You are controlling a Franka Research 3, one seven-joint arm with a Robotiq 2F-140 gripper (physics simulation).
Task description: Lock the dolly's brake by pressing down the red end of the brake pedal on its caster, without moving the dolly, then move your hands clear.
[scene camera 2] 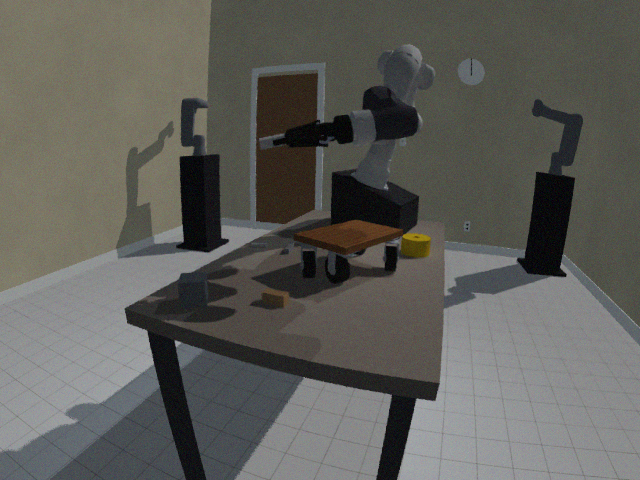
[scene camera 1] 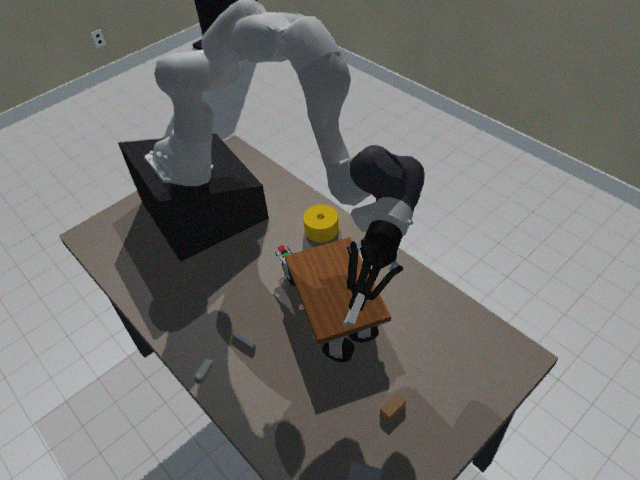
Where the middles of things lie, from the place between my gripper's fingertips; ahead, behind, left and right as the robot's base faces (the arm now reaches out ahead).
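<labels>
Yellow cylinder (scene camera 1: 321,224): far behind my hand, far to the left of it and far below it. Relative to the dolly (scene camera 1: 319,274), the hand is a fair way to the right of it, far past it and far above it. Going by their middles, the dolly is the nearest to my hand of the things named here.
</labels>
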